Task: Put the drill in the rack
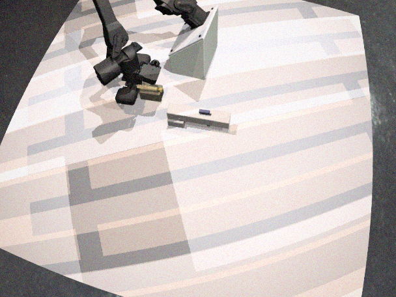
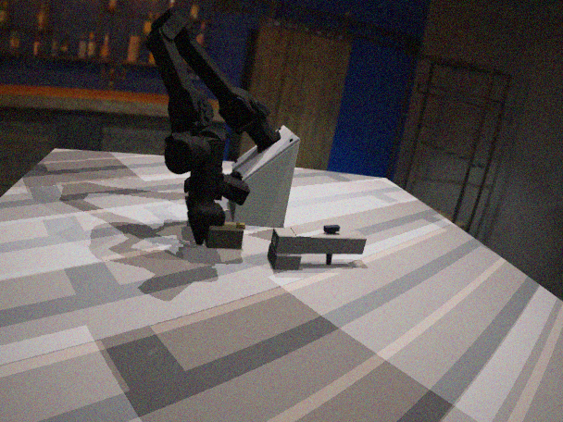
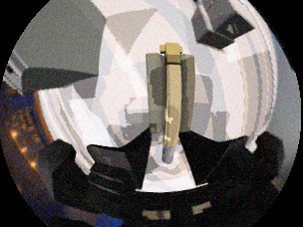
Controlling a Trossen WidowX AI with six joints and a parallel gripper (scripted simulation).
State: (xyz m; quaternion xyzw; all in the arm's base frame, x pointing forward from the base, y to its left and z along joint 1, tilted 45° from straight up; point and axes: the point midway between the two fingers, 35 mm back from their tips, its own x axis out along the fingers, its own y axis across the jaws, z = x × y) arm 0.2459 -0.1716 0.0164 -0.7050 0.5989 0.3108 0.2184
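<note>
My gripper tip is 4 cm to the right of the drill, 3 cm below it and 1 cm past it. Round my gripper tip: key (25 cm to the left, 4 cm above, 3 cm ahead); then block (23 cm to the left, 4 cm ahead, 3 cm above); then slotted rack (5 cm to the left, 1 cm behind, 1 cm above).
</note>
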